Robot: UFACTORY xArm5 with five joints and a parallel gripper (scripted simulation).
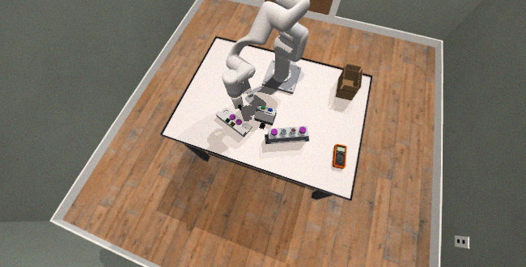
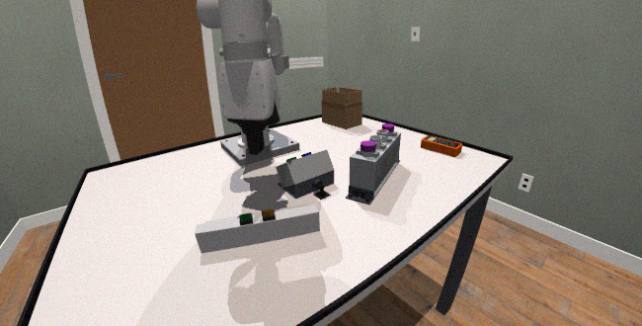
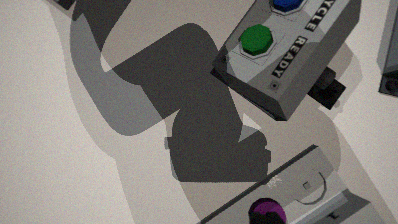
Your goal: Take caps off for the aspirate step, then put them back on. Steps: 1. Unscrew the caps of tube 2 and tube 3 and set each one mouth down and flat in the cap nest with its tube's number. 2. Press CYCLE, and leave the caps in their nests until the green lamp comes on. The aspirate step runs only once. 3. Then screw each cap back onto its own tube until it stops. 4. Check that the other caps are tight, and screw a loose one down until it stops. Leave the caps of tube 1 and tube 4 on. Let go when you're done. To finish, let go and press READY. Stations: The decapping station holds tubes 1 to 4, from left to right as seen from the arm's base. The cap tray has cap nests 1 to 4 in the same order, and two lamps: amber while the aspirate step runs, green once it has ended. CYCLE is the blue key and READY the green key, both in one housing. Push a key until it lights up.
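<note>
My gripper is now 16 cm to the right of the blue key, 9 cm above it and 7 cm past it. From my hand the other things lie so: key housing 14 cm to the left, 10 cm below, 5 cm behind; purple cap 15 cm below, 4 cm ahead, 1 cm to the right; green key 11 cm to the left, 9 cm below, 7 cm behind.
</note>
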